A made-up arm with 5 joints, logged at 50 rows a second.
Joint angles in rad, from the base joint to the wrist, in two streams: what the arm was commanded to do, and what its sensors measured. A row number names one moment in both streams.
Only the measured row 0 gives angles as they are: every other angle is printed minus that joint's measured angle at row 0.
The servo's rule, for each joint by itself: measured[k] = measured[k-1] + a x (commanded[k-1-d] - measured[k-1]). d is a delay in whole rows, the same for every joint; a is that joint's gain. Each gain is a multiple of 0.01, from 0.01 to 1. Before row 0 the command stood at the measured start. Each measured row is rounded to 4 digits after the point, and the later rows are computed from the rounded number. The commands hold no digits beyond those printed.
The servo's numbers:
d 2
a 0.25 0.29 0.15 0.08 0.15
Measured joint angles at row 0:
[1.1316, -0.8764, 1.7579, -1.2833, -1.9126]
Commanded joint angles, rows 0 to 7:
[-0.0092, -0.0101, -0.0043, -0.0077, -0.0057]
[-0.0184, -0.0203, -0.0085, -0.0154, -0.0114]
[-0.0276, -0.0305, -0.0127, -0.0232, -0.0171]
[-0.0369, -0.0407, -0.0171, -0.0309, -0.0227]
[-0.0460, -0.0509, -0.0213, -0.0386, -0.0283]
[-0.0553, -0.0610, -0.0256, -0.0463, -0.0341]
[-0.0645, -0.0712, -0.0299, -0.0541, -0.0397]
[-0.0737, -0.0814, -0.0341, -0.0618, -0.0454]
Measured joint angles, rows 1 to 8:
[0.0000, 0.0000, 0.0000, 0.0000, 0.0000]
[0.0000, 0.0000, 0.0000, 0.0000, 0.0000]
[-0.0023, -0.0029, -0.0006, -0.0006, -0.0009]
[-0.0063, -0.0079, -0.0018, -0.0018, -0.0025]
[-0.0116, -0.0145, -0.0034, -0.0035, -0.0047]
[-0.0179, -0.0221, -0.0055, -0.0057, -0.0074]
[-0.0249, -0.0305, -0.0079, -0.0083, -0.0105]
[-0.0325, -0.0393, -0.0106, -0.0113, -0.0140]

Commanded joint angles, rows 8 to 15:
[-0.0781, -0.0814, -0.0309, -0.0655, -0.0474]
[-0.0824, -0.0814, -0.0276, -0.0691, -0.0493]
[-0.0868, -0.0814, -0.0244, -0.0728, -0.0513]
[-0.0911, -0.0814, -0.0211, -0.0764, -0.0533]
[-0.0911, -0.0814, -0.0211, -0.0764, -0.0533]
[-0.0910, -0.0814, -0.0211, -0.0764, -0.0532]
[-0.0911, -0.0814, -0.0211, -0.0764, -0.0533]
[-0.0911, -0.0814, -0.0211, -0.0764, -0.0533]
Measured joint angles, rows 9 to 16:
[-0.0405, -0.0486, -0.0135, -0.0147, -0.0179]
[-0.0488, -0.0581, -0.0166, -0.0185, -0.0220]
[-0.0561, -0.0649, -0.0187, -0.0223, -0.0258]
[-0.0627, -0.0697, -0.0200, -0.0260, -0.0293]
[-0.0687, -0.0731, -0.0207, -0.0297, -0.0326]
[-0.0743, -0.0755, -0.0208, -0.0334, -0.0357]
[-0.0785, -0.0772, -0.0208, -0.0368, -0.0383]
[-0.0816, -0.0784, -0.0208, -0.0400, -0.0405]

